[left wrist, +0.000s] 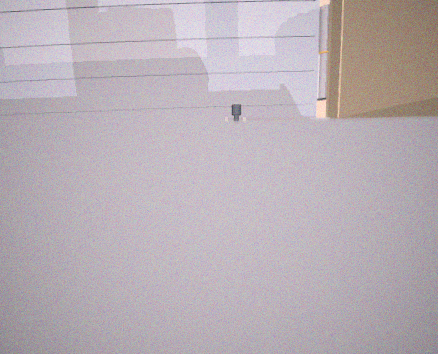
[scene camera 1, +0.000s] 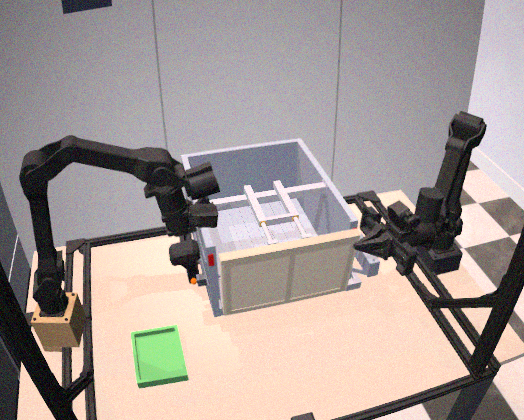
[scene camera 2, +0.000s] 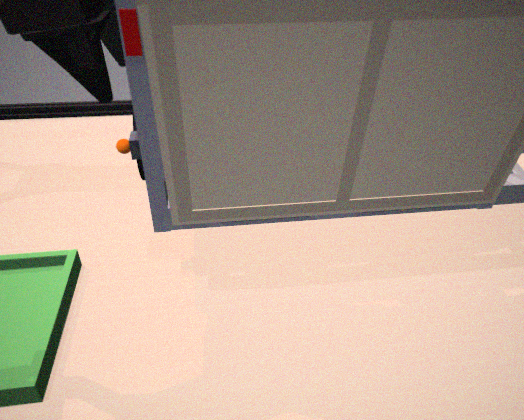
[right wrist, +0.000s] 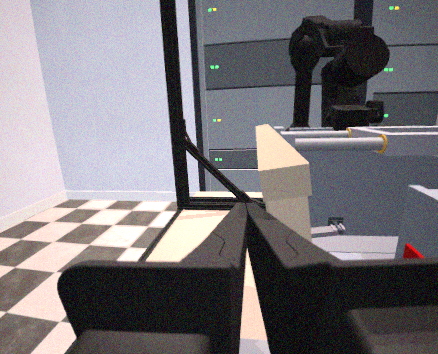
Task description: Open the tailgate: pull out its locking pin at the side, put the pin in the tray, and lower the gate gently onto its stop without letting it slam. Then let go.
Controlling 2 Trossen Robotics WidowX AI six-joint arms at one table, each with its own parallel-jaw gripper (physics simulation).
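Places are measured from the left arm's base along level axes (x back, y right, z up), in millimetres.
Pixels of known places: left gripper, between the fingertips: (scene camera 2: 117, 82); right gripper, between the fingertips: (scene camera 1: 354, 246) (right wrist: 244, 211); left arm's base, origin of its link: (scene camera 1: 54, 307); right arm's base, origin of its link: (scene camera 1: 440, 245).
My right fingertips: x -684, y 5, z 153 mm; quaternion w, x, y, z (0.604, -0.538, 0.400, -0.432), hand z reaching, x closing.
Ahead of a thing's pixels: the offset from my right fingertips to its middle. "spot": to the spot under its first point.
The beige tailgate (scene camera 1: 255, 285) (scene camera 2: 275, 115) (left wrist: 390, 60) (right wrist: 287, 200) stands upright, closing the near end of the grey truck bed. The locking pin's orange knob (scene camera 1: 193, 281) (scene camera 2: 123, 146) sticks out of a small grey bracket low on the bed's left side. My left gripper (scene camera 1: 191, 269) (scene camera 2: 114, 82) is open and empty, pointing down; in scene camera 2 its tips are above the knob. Its fingers do not show in the left wrist view. The green tray @[dx +438, dy +62, dz -251 mm] (scene camera 1: 160, 356) (scene camera 2: 30, 310) has no pin in it. My right gripper (scene camera 1: 356, 245) (right wrist: 244, 211) is shut and empty, beside the tailgate's top right corner.
The bed's grey side wall (left wrist: 215, 235) fills most of the left wrist view, with a small dark peg (left wrist: 236, 111) at its upper edge. A white ladder-like frame @[spot: dx +149, dy -77, dz +22 mm] (scene camera 1: 279, 219) lies across the bed. Black rails (scene camera 1: 89, 300) edge the table.
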